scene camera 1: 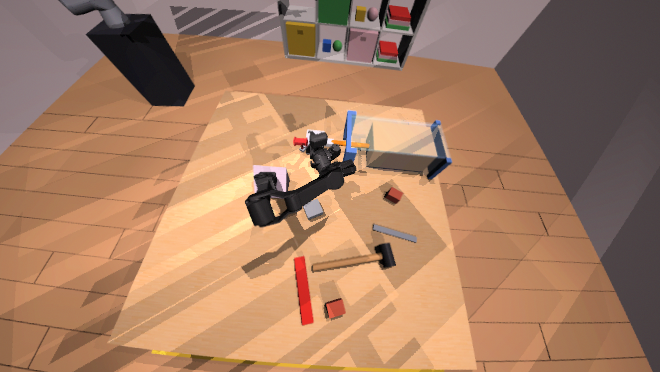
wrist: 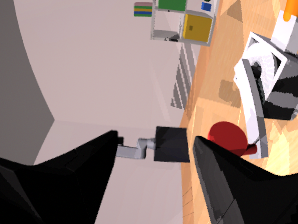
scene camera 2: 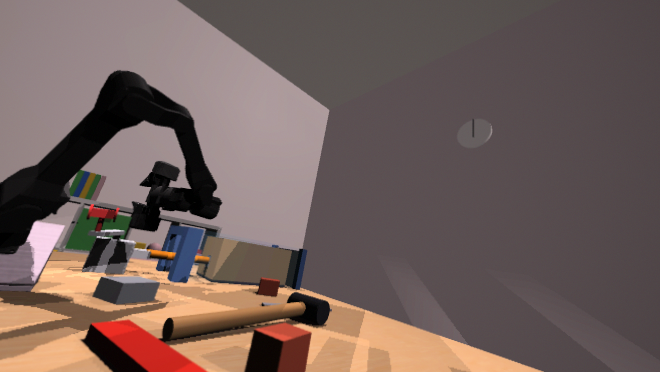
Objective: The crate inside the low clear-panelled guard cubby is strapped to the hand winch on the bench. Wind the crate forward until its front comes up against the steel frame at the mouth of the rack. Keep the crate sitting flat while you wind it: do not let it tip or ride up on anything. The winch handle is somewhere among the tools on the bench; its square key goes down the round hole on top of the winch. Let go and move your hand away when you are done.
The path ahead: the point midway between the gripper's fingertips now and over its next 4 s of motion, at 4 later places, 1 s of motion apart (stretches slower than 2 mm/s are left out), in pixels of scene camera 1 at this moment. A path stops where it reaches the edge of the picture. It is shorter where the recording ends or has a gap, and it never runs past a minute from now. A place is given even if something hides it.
My gripper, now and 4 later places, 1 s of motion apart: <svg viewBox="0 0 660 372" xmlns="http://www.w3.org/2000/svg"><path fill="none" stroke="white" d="M311 135L307 123L308 138L309 141L308 140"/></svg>
